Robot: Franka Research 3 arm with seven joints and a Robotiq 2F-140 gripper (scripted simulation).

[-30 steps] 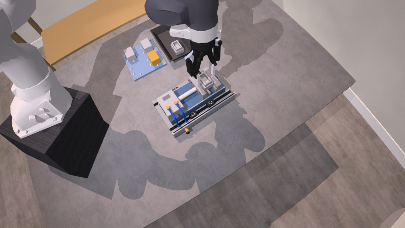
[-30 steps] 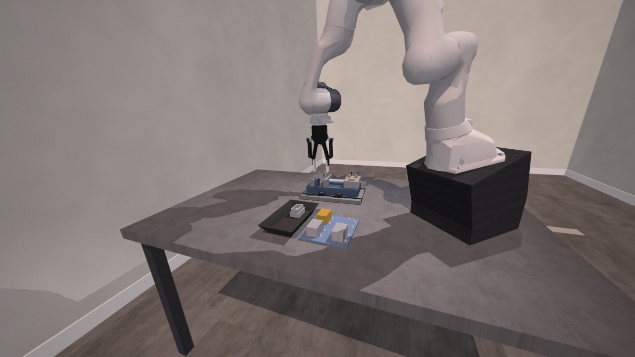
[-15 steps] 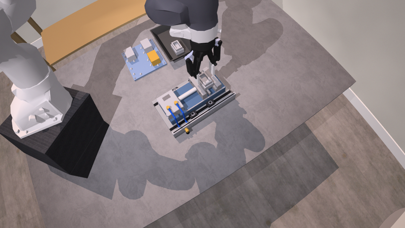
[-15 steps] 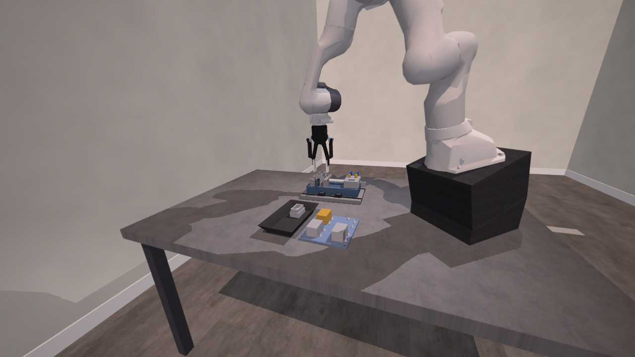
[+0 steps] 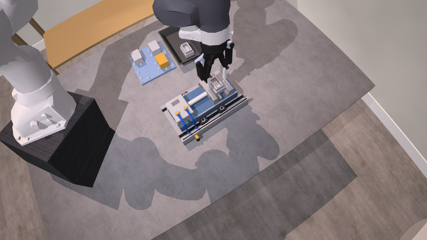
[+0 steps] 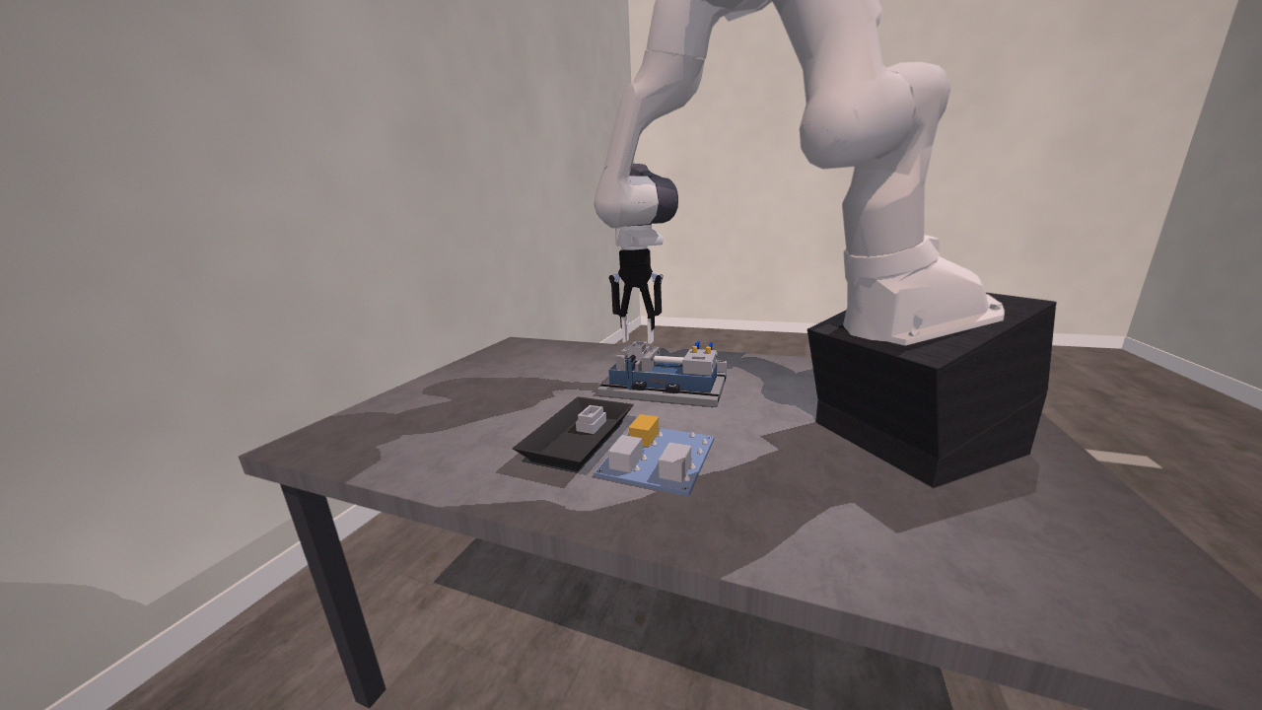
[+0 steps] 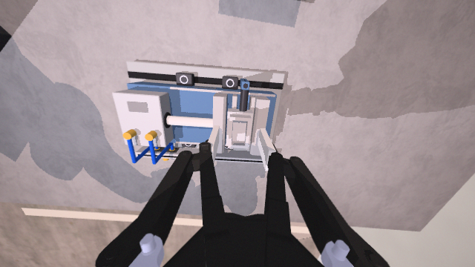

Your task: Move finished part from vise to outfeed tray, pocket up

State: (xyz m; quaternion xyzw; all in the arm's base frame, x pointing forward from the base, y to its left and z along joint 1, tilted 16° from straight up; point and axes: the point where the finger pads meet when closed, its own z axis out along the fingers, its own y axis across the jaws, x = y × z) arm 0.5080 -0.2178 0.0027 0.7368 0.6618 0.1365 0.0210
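My gripper is now 11 cm above the vise, 6 cm past it and 1 cm to the right of it. Also, from my hand: orange block 29 cm to the left, 13 cm below, 7 cm behind; then light blue fixture plate 34 cm to the left, 15 cm below, 11 cm behind.
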